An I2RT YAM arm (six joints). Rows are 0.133 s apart.
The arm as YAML. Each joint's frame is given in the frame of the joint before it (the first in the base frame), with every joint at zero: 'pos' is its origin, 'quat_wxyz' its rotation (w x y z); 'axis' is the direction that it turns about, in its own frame. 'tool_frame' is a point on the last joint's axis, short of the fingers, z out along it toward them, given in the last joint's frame.
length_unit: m
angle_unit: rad
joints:
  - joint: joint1
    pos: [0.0, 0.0, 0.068]
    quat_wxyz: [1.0, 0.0, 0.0, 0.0]
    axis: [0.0, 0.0, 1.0]
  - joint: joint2
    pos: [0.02, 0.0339, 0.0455]
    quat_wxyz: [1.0, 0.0, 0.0, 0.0]
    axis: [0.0, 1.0, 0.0]
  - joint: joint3
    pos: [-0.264, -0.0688, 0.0]
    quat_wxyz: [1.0, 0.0, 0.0, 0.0]
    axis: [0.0, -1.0, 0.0]
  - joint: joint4
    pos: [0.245, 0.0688, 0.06]
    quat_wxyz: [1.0, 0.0, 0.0, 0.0]
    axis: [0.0, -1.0, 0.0]
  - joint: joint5
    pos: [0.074, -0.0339, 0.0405]
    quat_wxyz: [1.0, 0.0, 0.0, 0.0]
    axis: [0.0, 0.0, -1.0]
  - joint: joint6
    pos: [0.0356, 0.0, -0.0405]
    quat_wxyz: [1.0, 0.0, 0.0, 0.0]
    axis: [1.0, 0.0, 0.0]
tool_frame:
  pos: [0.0, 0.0, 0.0]
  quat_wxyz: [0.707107, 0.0, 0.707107, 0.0]
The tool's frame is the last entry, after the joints.
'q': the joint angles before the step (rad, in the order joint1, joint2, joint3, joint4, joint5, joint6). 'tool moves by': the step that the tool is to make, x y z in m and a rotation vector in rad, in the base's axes. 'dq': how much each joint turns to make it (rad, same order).
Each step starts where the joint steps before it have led.
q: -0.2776 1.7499 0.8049 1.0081 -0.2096 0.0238
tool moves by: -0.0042 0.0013 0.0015 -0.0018 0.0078 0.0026
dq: 0.0000 -0.0215 -0.0143 -0.0150 -0.0028 -0.0038
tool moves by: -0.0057 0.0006 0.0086 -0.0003 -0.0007 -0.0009
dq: -0.0030 -0.0431 -0.0076 -0.0348 -0.0021 0.0000
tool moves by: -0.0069 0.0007 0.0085 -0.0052 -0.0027 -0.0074
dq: -0.0031 -0.0462 -0.0113 -0.0319 0.0040 -0.0046
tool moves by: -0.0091 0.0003 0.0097 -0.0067 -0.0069 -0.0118
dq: -0.0060 -0.0554 -0.0154 -0.0325 0.0055 -0.0049
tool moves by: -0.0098 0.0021 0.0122 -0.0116 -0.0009 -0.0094
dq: -0.0016 -0.0673 -0.0095 -0.0559 0.0070 -0.0116
